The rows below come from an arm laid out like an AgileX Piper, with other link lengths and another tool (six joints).
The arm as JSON. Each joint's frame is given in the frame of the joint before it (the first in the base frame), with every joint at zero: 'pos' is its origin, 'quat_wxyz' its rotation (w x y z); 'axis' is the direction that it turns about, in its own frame. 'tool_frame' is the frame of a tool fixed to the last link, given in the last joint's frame.
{
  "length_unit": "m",
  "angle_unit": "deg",
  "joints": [
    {
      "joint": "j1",
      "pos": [
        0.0,
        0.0,
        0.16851
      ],
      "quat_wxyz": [
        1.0,
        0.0,
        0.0,
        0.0
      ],
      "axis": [
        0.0,
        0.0,
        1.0
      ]
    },
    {
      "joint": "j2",
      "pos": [
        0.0,
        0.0,
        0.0
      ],
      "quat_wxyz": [
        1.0,
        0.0,
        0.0,
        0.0
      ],
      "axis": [
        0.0,
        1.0,
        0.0
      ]
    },
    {
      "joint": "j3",
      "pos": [
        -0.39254,
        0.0,
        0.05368
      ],
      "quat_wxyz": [
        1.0,
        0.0,
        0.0,
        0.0
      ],
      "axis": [
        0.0,
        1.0,
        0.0
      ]
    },
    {
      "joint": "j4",
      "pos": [
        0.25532,
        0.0,
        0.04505
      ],
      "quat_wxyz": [
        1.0,
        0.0,
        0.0,
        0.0
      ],
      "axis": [
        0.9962,
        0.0,
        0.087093
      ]
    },
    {
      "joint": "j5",
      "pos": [
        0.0,
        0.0,
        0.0
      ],
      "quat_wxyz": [
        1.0,
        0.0,
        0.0,
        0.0
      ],
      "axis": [
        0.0,
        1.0,
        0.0
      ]
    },
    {
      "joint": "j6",
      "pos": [
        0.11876,
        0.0,
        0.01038
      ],
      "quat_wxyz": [
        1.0,
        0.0,
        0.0,
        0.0
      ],
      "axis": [
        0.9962,
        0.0,
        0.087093
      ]
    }
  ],
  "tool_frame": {
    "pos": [
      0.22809,
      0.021,
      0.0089
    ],
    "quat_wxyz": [
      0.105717,
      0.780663,
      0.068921,
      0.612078
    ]
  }
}
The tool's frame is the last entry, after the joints.
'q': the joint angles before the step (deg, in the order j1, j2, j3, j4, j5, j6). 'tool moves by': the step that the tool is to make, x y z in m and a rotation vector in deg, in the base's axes. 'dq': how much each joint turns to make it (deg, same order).
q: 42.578 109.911 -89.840 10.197 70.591 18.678
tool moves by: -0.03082 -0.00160 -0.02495 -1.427 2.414 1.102
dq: 2.105 0.001 5.674 0.833 -3.033 0.219
